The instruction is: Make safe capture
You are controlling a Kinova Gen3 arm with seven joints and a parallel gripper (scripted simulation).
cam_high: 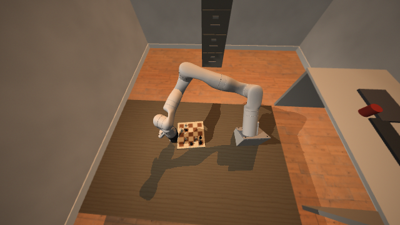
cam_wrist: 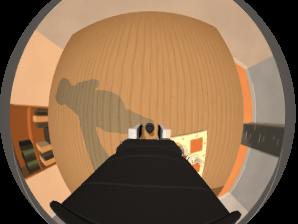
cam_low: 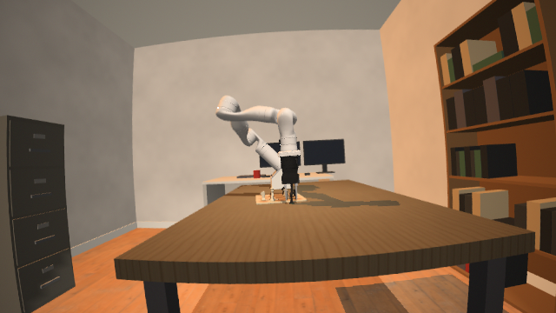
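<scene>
My hand is 10 mm above the black chess piece. Also, from my hand: small chessboard (140 mm behind, 40 mm to the right, 30 mm below).
</scene>
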